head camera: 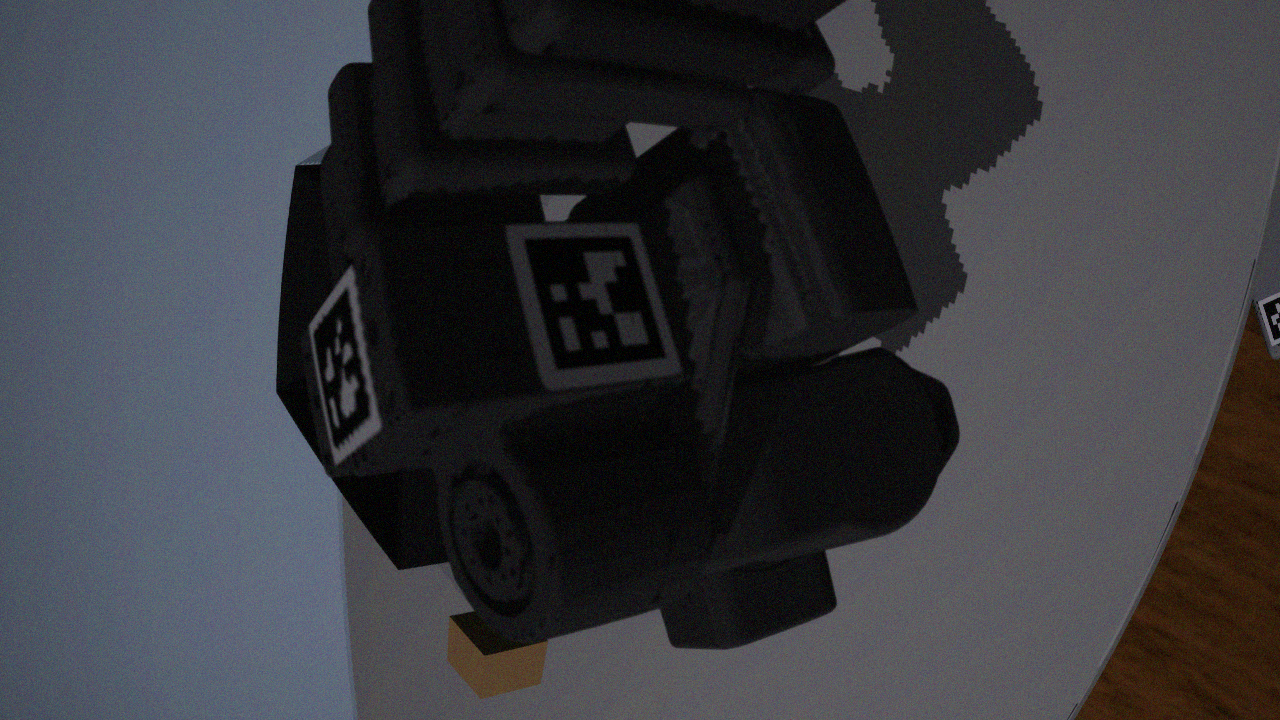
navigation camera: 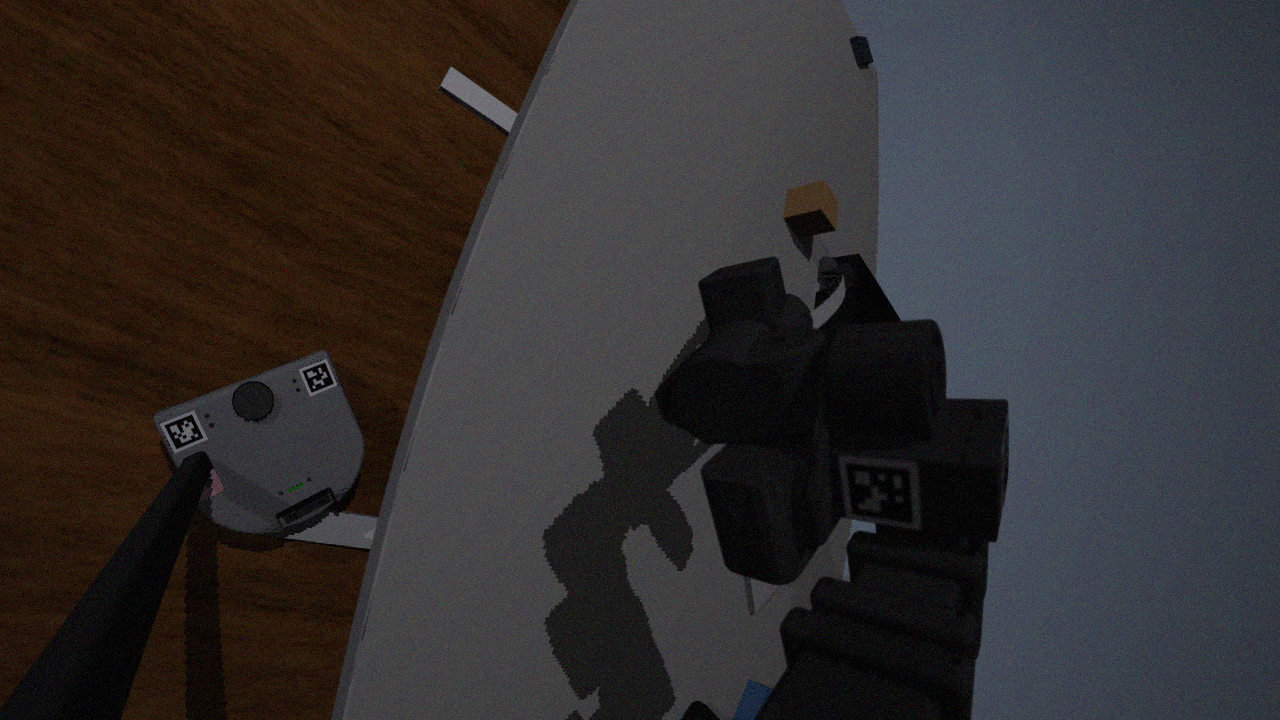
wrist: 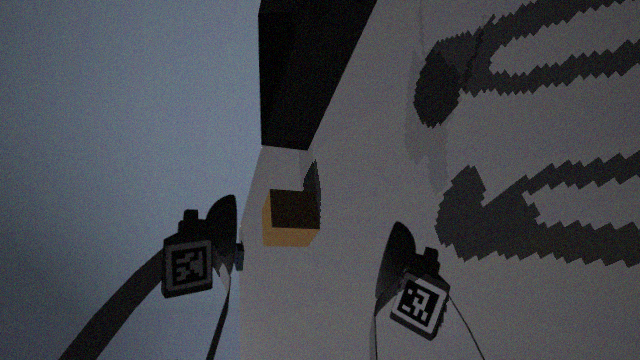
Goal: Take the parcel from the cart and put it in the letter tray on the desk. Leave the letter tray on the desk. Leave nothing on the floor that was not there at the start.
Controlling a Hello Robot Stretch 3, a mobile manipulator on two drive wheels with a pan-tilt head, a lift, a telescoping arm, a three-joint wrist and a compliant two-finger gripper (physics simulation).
my gripper: head camera 566, 552; navigation camera; wrist
black letter tray: head camera 306, 283; navigation camera; wrist
same spot on my gripper: (wrist: 184, 265) = (navigation camera: 834, 285)
same spot on black letter tray: (navigation camera: 865, 302) = (wrist: 280, 76)
